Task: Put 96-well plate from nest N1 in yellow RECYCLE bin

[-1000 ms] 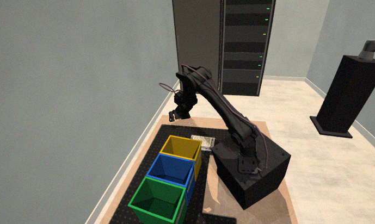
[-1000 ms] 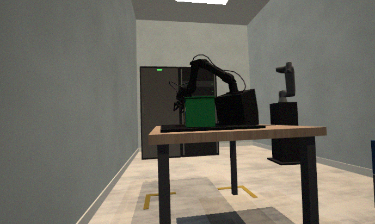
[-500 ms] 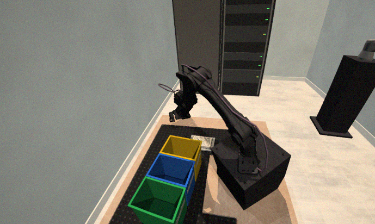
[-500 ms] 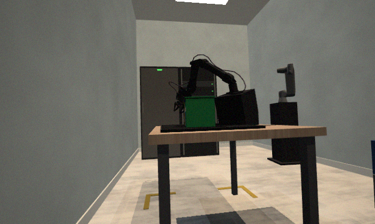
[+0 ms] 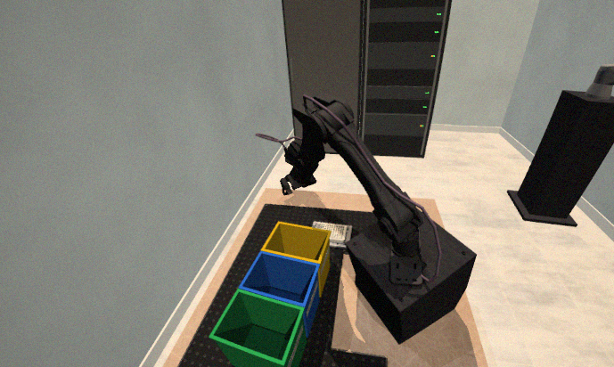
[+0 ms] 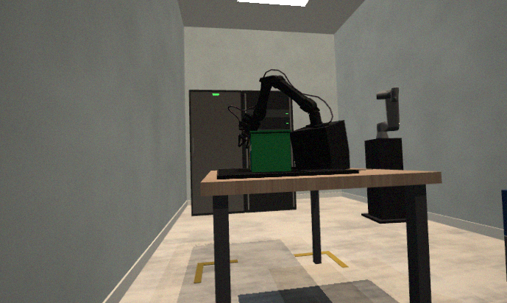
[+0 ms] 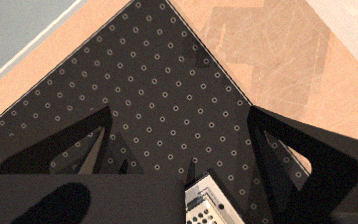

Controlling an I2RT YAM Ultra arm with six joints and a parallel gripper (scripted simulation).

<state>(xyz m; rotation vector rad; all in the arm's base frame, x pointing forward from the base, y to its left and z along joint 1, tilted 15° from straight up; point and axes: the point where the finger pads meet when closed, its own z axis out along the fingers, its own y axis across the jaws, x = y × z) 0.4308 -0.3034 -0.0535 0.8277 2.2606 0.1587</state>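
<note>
The white 96-well plate is 17 cm behind my hand, 8 cm to the left of it and 13 cm below it. From my hand the other things lie so: yellow bin: 12 cm behind, 29 cm to the left, 6 cm below; then blue bin: 12 cm behind, 42 cm to the left, 6 cm below; then plate nest N1: 17 cm behind, 8 cm to the left, 15 cm below.
</note>
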